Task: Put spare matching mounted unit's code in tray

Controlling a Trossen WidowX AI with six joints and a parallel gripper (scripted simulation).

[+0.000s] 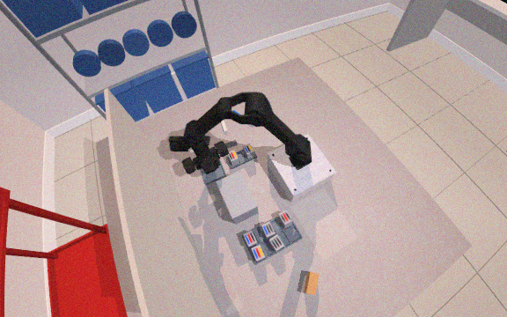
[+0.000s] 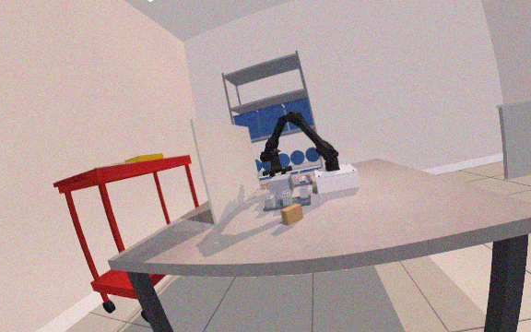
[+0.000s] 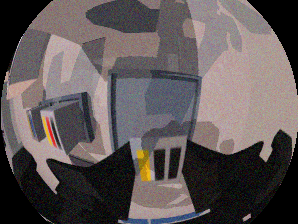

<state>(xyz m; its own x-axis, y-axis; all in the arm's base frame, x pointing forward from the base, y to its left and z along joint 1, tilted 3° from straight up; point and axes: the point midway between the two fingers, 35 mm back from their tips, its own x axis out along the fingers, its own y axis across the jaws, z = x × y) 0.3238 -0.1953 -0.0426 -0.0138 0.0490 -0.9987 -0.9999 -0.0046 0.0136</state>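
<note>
Now: the grey-blue tray 2 cm below my gripper tip. Also, from my gripper tip: upright board (20 cm ahead, 20 cm above, 18 cm to the left); then blue pen (26 cm behind, 18 cm to the right, 2 cm below); then mounted unit (21 cm to the left, 4 cm behind, 3 cm above).
</note>
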